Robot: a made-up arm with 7 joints. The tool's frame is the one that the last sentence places. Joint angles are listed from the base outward.
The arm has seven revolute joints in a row. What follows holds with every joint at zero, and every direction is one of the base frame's.
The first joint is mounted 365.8 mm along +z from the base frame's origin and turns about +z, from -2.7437 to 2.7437 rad.
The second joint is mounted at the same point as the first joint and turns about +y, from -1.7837 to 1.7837 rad.
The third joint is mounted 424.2 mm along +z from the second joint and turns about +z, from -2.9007 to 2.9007 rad.
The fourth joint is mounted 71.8 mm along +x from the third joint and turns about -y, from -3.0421 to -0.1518 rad.
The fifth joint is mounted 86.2 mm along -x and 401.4 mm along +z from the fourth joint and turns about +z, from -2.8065 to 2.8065 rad.
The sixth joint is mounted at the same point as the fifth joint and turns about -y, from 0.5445 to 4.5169 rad.
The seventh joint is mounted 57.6 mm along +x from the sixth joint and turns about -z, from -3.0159 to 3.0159 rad.
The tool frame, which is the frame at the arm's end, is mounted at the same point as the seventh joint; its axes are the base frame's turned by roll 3.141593, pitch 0 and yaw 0 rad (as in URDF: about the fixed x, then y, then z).
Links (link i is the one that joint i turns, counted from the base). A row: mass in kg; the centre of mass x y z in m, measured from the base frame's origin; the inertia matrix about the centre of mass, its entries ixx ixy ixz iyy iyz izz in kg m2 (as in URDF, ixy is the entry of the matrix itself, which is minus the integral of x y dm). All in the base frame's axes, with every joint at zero. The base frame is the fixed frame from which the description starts. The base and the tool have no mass.
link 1: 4.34; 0.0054 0.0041 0.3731; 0.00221 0 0 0.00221 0 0.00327
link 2: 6.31; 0.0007 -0.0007 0.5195; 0.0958 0 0 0.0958 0 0.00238
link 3: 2.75; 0.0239 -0.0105 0.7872; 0.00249 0 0 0.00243 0 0.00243
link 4: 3.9; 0.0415 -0.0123 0.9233; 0.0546 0 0.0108 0.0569 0 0.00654
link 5: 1.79; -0.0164 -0.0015 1.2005; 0.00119 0 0 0.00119 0 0.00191
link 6: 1.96; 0.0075 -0.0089 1.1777; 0.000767 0 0 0.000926 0 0.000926
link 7: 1.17; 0.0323 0.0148 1.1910; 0.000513 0 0 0.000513 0 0.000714
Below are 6 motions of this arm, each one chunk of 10 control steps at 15 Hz.
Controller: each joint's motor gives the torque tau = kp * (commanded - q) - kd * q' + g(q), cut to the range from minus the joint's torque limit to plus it. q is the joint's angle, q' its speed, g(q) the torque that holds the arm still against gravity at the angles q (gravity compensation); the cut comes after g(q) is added. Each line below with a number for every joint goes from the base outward.
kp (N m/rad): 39 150 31 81 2.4 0.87 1.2
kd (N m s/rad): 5.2 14 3.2 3.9 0.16 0.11 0.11
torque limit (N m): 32 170 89 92 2.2 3.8 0.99
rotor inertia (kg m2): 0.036 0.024 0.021 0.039 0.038 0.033 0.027
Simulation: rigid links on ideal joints. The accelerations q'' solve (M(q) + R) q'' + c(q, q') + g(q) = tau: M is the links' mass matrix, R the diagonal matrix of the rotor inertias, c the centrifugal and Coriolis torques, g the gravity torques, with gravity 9.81 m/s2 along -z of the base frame. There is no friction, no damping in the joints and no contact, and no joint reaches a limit. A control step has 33 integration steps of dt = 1/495 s. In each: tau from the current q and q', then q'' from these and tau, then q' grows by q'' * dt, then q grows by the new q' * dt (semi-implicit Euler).
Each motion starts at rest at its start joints. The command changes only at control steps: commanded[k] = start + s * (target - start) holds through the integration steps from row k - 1 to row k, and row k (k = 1, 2, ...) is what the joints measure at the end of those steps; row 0 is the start. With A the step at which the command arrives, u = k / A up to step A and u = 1 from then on. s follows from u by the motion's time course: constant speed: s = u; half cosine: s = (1 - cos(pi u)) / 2; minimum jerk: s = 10 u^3 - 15 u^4 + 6 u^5; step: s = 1 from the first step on.
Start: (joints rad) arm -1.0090 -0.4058 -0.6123 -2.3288 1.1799 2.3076 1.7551
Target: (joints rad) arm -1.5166 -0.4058 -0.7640 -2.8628 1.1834 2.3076 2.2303
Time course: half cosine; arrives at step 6
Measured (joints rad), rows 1 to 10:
1: -1.0158 -0.4061 -0.6081 -2.3352 1.1761 2.3083 1.7565
2: -1.0427 -0.4080 -0.5936 -2.3665 1.1587 2.3115 1.7645
3: -1.0959 -0.4117 -0.5722 -2.4419 1.1201 2.3188 1.7875
4: -1.1693 -0.4135 -0.5603 -2.5654 1.0649 2.3264 1.8339
5: -1.2521 -0.4074 -0.5813 -2.7192 1.0118 2.3224 1.9085
6: -1.3373 -0.3927 -0.6527 -2.8663 0.9898 2.2917 2.0097
7: -1.4248 -0.3803 -0.7598 -2.9673 1.0259 2.2382 2.1306
8: -1.5062 -0.3823 -0.8507 -3.0052 1.1227 2.1941 2.2588
9: -1.5627 -0.3968 -0.8915 -2.9904 1.2482 2.1859 2.3734
10: -1.5885 -0.4118 -0.8920 -2.9433 1.3564 2.2150 2.4522

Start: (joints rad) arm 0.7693 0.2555 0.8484 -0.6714 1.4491 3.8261 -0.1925
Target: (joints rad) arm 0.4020 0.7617 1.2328 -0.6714 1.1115 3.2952 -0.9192
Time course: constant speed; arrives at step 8
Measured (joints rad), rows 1 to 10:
1: 0.7599 0.2660 0.8843 -0.6617 1.4406 3.8262 -0.2007
2: 0.7467 0.2895 0.9437 -0.6455 1.4139 3.8234 -0.2281
3: 0.7293 0.3233 1.0110 -0.6349 1.3661 3.8139 -0.2797
4: 0.7076 0.3673 1.0775 -0.6342 1.3014 3.7934 -0.3560
5: 0.6826 0.4220 1.1387 -0.6417 1.2287 3.7576 -0.4539
6: 0.6553 0.4872 1.1924 -0.6541 1.1581 3.7025 -0.5674
7: 0.6259 0.5612 1.2373 -0.6678 1.0981 3.6252 -0.6895
8: 0.5942 0.6414 1.2738 -0.6803 1.0536 3.5252 -0.8136
9: 0.5644 0.7131 1.2642 -0.6923 1.0341 3.4069 -0.9262
10: 0.5333 0.7721 1.2259 -0.7045 1.0440 3.2828 -1.0137

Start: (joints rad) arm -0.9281 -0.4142 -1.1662 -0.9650 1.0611 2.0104 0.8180
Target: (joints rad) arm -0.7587 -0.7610 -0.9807 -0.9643 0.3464 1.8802 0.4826
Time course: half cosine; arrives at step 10
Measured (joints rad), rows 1 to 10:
1: -0.9266 -0.4163 -1.1630 -0.9654 1.0587 2.0105 0.8173
2: -0.9198 -0.4252 -1.1507 -0.9667 1.0467 2.0101 0.8136
3: -0.9049 -0.4442 -1.1264 -0.9689 1.0149 2.0063 0.8031
4: -0.8818 -0.4741 -1.0918 -0.9721 0.9550 1.9952 0.7820
5: -0.8527 -0.5133 -1.0513 -0.9756 0.8635 1.9732 0.7481
6: -0.8215 -0.5587 -1.0105 -0.9784 0.7436 1.9391 0.7013
7: -0.7920 -0.6068 -0.9749 -0.9793 0.6051 1.8949 0.6441
8: -0.7681 -0.6538 -0.9497 -0.9772 0.4636 1.8461 0.5814
9: -0.7523 -0.6960 -0.9393 -0.9721 0.3376 1.8008 0.5200
10: -0.7463 -0.7303 -0.9470 -0.9651 0.2448 1.7673 0.4671

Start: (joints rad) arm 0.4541 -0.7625 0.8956 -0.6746 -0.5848 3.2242 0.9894
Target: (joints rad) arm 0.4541 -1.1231 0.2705 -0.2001 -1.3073 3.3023 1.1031
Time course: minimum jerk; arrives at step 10
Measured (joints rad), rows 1 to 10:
1: 0.4530 -0.7630 0.8932 -0.6733 -0.5855 3.2241 0.9895
2: 0.4454 -0.7663 0.8769 -0.6645 -0.5913 3.2233 0.9903
3: 0.4261 -0.7754 0.8328 -0.6396 -0.6122 3.2194 0.9925
4: 0.3960 -0.7913 0.7542 -0.5950 -0.6613 3.2088 0.9966
5: 0.3644 -0.8137 0.6489 -0.5344 -0.7502 3.1878 1.0027
6: 0.3433 -0.8435 0.5360 -0.4655 -0.8855 3.1549 1.0105
7: 0.3386 -0.8837 0.4356 -0.3950 -1.0632 3.1128 1.0201
8: 0.3485 -0.9365 0.3595 -0.3271 -1.2624 3.0686 1.0324
9: 0.3677 -0.9997 0.3121 -0.2653 -1.4449 3.0312 1.0479
10: 0.3914 -1.0675 0.2903 -0.2123 -1.5678 3.0073 1.0653

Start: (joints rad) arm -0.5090 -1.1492 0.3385 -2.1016 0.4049 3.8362 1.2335
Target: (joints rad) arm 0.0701 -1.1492 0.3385 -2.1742 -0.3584 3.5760 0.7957
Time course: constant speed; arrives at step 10
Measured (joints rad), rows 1 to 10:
1: -0.5039 -1.1489 0.3396 -2.1038 0.3959 3.8335 1.2298
2: -0.4872 -1.1480 0.3429 -2.1106 0.3650 3.8247 1.2169
3: -0.4567 -1.1465 0.3479 -2.1215 0.3073 3.8083 1.1916
4: -0.4133 -1.1445 0.3534 -2.1342 0.2247 3.7842 1.1531
5: -0.3595 -1.1428 0.3580 -2.1462 0.1237 3.7533 1.1030
6: -0.2984 -1.1418 0.3612 -2.1556 0.0131 3.7168 1.0447
7: -0.2328 -1.1421 0.3629 -2.1618 -0.0986 3.6769 0.9823
8: -0.1652 -1.1438 0.3634 -2.1653 -0.2041 3.6360 0.9199
9: -0.0970 -1.1468 0.3632 -2.1675 -0.2987 3.5968 0.8613
10: -0.0295 -1.1505 0.3626 -2.1697 -0.3804 3.5618 0.8086

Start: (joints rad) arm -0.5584 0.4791 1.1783 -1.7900 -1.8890 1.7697 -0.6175
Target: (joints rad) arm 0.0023 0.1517 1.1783 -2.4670 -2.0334 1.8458 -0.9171
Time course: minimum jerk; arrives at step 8
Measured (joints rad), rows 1 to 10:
1: -0.5582 0.4776 1.1769 -1.7922 -1.8892 1.7693 -0.6184
2: -0.5566 0.4671 1.1674 -1.8084 -1.8909 1.7662 -0.6248
3: -0.5501 0.4372 1.1414 -1.8598 -1.8969 1.7546 -0.6454
4: -0.5284 0.3847 1.0949 -1.9621 -1.9109 1.7273 -0.6873
5: -0.4760 0.3190 1.0341 -2.1133 -1.9349 1.6804 -0.7499
6: -0.3905 0.2586 0.9845 -2.2923 -1.9655 1.6194 -0.8231
7: -0.2887 0.2171 0.9806 -2.4612 -1.9941 1.5656 -0.8903
8: -0.1840 0.1956 1.0333 -2.5774 -2.0128 1.5501 -0.9367
9: -0.0826 0.1849 1.1185 -2.6154 -2.0230 1.5932 -0.9574
10: 0.0051 0.1755 1.2035 -2.5821 -2.0329 1.6900 -0.9583

